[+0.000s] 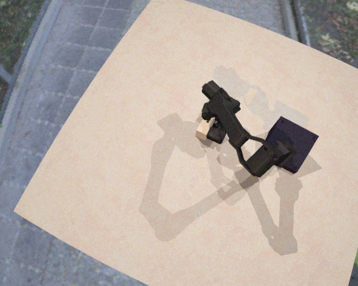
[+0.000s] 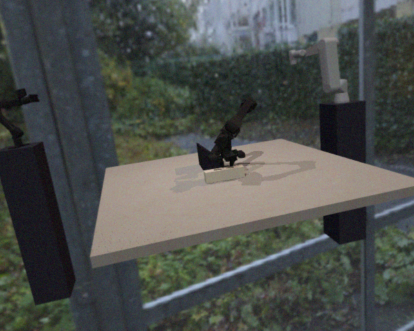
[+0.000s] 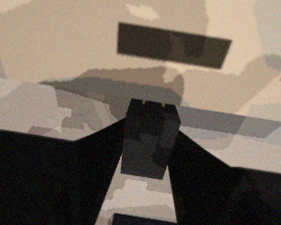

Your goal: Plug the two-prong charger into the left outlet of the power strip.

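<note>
My gripper tip is now 20 mm short of the black two-prong charger and 10 mm below it.
</note>
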